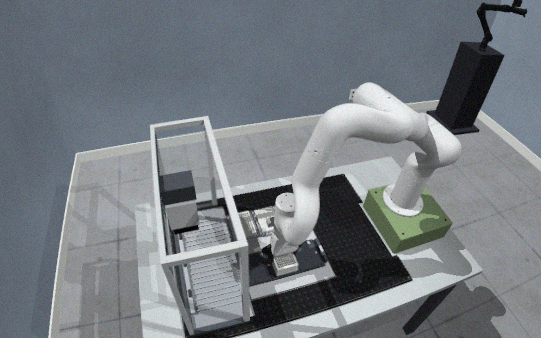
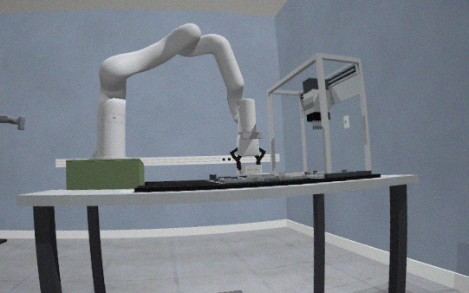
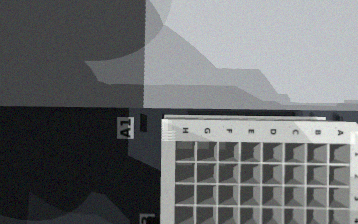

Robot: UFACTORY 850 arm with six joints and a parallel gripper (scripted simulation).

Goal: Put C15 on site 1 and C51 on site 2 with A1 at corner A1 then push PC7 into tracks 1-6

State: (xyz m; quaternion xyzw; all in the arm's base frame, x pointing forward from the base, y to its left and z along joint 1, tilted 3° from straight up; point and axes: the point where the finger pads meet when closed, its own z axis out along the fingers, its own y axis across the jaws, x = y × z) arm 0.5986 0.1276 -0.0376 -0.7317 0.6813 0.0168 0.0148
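The carrier PC7 lies 10 mm behind my hand and 40 mm below it.
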